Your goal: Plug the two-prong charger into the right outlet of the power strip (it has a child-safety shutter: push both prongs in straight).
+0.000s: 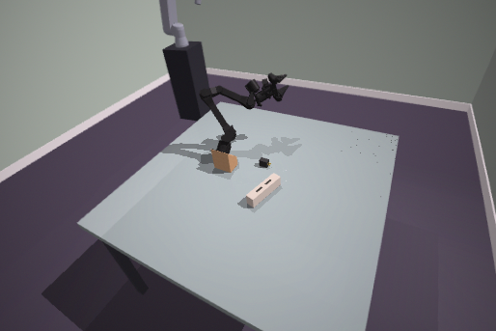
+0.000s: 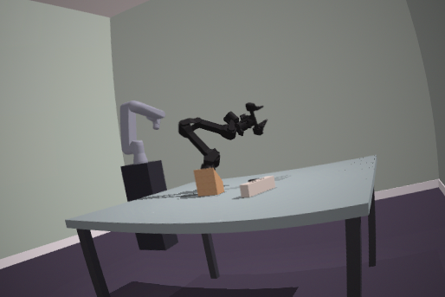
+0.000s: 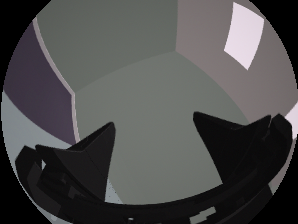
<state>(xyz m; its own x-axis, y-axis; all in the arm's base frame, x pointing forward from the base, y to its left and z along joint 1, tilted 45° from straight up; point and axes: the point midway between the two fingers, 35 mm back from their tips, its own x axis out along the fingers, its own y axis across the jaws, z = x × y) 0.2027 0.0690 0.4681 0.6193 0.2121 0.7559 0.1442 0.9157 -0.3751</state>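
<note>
My gripper tip is now 30 mm past the black two-prong charger, 340 mm to the left of it and 350 mm above it.
</note>
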